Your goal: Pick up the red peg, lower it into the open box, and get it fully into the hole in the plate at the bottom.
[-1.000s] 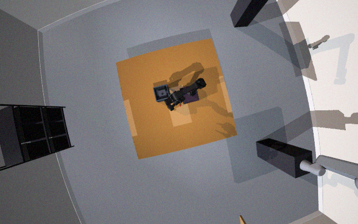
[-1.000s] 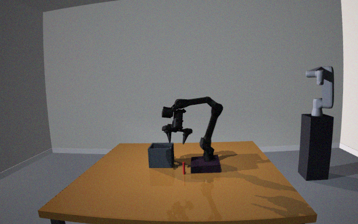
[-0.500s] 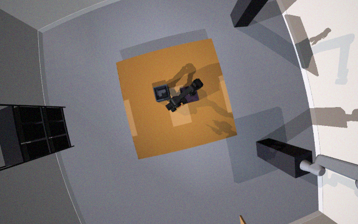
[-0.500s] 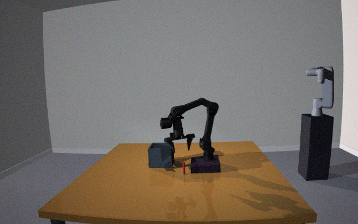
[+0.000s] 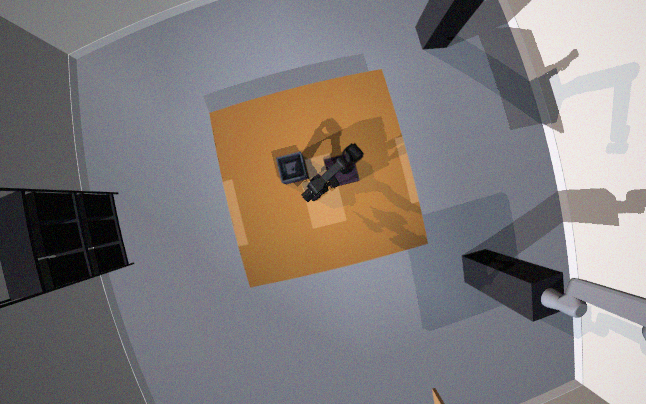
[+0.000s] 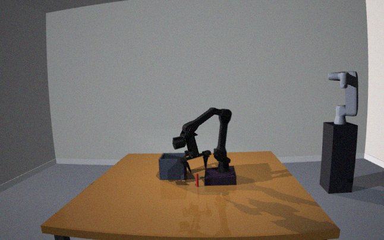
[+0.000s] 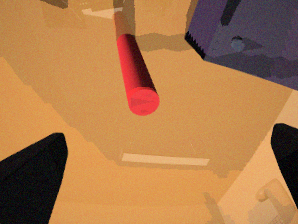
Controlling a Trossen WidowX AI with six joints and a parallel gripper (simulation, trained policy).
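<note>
My gripper tip is 60 mm above the red peg and 10 mm short of it. Round my gripper tip: plate: 190 mm ahead, 180 mm to the right, 50 mm below.
</note>
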